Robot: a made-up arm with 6 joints. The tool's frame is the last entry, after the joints. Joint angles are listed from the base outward. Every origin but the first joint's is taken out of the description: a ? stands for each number. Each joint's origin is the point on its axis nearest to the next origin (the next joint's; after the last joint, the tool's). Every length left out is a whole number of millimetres.
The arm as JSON. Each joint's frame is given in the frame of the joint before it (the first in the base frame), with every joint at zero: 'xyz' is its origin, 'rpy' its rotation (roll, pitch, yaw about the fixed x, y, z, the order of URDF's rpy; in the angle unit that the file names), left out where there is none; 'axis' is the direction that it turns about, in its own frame. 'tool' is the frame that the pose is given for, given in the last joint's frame.
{
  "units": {
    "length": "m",
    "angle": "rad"
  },
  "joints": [
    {
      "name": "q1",
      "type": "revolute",
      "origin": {
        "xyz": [
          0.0,
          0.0,
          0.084
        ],
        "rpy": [
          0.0,
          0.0,
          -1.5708
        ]
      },
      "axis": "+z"
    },
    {
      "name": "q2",
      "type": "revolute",
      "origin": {
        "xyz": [
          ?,
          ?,
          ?
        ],
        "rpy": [
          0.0,
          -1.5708,
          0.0
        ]
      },
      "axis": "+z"
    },
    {
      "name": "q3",
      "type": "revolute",
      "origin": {
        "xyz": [
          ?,
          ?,
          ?
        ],
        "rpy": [
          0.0,
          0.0,
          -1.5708
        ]
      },
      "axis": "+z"
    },
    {
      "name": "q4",
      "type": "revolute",
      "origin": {
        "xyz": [
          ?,
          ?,
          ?
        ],
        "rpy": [
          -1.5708,
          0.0,
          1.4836
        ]
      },
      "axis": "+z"
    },
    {
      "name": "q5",
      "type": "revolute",
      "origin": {
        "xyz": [
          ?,
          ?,
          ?
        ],
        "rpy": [
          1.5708,
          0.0,
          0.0
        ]
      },
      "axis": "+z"
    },
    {
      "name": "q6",
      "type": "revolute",
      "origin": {
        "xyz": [
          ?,
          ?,
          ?
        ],
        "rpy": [
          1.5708,
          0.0,
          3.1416
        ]
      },
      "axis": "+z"
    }
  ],
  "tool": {
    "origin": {
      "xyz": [
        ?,
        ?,
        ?
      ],
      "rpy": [
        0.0,
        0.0,
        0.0
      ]
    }
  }
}
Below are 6 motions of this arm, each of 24 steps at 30 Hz.
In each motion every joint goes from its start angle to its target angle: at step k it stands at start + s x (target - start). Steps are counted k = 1, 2, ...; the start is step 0. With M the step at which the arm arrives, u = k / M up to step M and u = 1 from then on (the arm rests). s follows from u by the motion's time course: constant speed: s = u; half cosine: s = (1 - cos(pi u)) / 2; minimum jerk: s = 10 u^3 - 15 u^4 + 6 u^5.
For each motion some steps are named. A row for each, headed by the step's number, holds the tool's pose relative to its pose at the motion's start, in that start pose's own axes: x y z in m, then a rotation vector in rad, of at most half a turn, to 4 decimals.
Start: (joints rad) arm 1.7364 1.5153 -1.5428 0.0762 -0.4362 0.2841
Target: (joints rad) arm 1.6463 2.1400 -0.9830 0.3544 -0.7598 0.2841
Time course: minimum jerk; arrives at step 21
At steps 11, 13, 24:
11: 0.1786 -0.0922 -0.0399 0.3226 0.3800 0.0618
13: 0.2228 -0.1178 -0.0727 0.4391 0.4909 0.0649
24: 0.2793 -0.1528 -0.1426 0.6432 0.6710 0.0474

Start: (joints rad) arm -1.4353 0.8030 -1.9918 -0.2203 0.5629 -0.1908
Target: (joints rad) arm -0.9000 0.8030 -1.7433 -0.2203 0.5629 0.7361
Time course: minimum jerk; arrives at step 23
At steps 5, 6, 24:
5: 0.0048 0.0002 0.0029 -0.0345 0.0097 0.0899
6: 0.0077 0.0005 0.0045 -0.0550 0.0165 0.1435
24: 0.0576 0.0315 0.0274 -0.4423 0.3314 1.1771

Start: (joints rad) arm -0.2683 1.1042 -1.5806 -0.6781 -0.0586 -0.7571
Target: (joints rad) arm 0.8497 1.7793 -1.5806 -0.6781 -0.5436 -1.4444
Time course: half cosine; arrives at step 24
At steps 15, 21, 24:
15: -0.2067 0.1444 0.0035 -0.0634 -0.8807 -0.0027
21: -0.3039 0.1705 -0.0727 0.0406 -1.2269 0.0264
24: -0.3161 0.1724 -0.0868 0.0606 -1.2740 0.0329

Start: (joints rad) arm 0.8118 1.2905 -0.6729 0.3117 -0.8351 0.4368
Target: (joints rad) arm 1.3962 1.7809 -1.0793 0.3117 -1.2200 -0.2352
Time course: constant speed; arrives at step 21
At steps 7, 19, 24:
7: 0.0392 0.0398 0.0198 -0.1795 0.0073 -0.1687
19: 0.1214 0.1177 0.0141 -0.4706 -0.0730 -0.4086
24: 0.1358 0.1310 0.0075 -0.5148 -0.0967 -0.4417

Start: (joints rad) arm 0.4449 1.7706 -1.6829 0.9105 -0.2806 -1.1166
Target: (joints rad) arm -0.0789 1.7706 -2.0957 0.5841 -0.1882 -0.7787
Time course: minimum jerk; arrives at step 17
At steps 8, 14, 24:
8: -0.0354 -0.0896 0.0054 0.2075 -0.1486 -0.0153
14: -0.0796 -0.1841 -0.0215 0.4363 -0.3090 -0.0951
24: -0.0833 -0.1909 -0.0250 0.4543 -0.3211 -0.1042

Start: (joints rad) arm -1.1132 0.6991 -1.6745 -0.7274 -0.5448 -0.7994
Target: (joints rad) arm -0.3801 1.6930 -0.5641 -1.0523 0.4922 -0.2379
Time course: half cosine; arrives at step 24
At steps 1, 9, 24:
1: 0.0007 0.0032 0.0000 -0.0110 0.0032 0.0072
9: -0.0174 0.2173 -0.0526 -0.8222 0.1557 0.4365
24: -0.2087 0.3002 -0.3639 -2.5590 -0.1420 0.0842

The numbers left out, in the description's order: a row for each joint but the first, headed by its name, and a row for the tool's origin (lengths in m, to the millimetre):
q2: 0.0 0.0 0.0
q3: 0.033 -0.242 0.0
q4: -0.227 0.04 0.0
q5: 0.0 0.0 0.0
q6: 0.0 0.057 0.0
tool: 0.0 0.0 0.0

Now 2 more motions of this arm.
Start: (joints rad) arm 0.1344 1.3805 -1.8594 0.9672 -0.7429 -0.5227
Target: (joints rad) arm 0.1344 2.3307 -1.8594 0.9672 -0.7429 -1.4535
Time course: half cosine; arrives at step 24
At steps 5, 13, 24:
5: 0.0441 -0.0122 0.0018 0.0200 0.0791 -0.1508
13: 0.2267 -0.0937 -0.0351 0.0149 0.4570 -0.8163
24: 0.3542 -0.1997 -0.1309 -0.1440 0.8406 -1.4068

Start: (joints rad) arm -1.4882 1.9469 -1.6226 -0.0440 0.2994 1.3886
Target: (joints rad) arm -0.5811 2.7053 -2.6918 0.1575 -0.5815 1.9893
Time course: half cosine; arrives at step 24
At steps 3, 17, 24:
3: 0.0127 0.0081 0.0056 -0.0514 0.0233 0.0134
17: 0.3262 0.0659 -0.0238 -0.8518 0.8170 0.5429
24: 0.3958 0.0428 -0.0717 -0.9569 1.0878 0.7469

